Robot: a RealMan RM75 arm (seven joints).
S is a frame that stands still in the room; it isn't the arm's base.
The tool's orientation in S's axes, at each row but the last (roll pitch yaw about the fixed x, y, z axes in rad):
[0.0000, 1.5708, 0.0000]
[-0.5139, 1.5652, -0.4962]
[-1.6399, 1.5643, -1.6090]
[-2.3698, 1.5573, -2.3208]
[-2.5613, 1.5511, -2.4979]
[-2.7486, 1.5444, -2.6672]
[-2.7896, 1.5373, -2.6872]
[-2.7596, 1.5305, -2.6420]
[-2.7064, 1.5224, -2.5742]
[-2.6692, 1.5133, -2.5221]
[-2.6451, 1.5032, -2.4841]
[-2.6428, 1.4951, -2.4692]
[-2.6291, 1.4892, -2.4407]
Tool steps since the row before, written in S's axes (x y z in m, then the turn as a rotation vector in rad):
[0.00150, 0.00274, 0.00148, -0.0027, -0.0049, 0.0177]
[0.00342, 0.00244, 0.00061, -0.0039, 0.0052, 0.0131]
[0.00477, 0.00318, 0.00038, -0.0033, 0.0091, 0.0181]
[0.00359, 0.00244, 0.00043, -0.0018, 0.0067, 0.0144]
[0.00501, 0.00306, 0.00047, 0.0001, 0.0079, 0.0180]
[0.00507, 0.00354, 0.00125, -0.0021, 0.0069, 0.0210]
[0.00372, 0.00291, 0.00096, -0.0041, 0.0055, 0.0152]
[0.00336, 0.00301, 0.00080, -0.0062, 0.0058, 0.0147]
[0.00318, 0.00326, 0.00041, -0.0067, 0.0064, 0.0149]
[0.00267, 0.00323, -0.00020, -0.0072, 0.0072, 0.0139]
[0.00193, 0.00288, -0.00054, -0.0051, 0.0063, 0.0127]
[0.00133, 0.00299, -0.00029, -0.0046, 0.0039, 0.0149]
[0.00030, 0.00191, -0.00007, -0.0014, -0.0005, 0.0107]
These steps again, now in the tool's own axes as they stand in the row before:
[-0.00148, 0.00274, 0.00150, -0.0177, -0.0049, -0.0027]
[-0.00060, 0.00238, 0.00347, -0.0131, 0.0052, -0.0037]
[-0.00040, 0.00303, 0.00487, -0.0182, 0.0091, -0.0030]
[-0.00049, 0.00226, 0.00370, -0.0144, 0.0066, -0.0016]
[-0.00059, 0.00273, 0.00519, -0.0181, 0.0077, 0.0003]
[-0.00141, 0.00310, 0.00531, -0.0210, 0.0068, -0.0020]
[-0.00111, 0.00250, 0.00397, -0.0151, 0.0057, -0.0040]
[-0.00098, 0.00258, 0.00366, -0.0146, 0.0063, -0.0060]
[-0.00062, 0.00280, 0.00356, -0.0148, 0.0069, -0.0064]
[-0.00003, 0.00281, 0.00312, -0.0138, 0.0078, -0.0068]
[0.00032, 0.00255, 0.00239, -0.0127, 0.0066, -0.0048]
[0.00007, 0.00272, 0.00184, -0.0148, 0.0041, -0.0048]
[-0.00005, 0.00182, 0.00065, -0.0106, -0.0007, -0.0022]

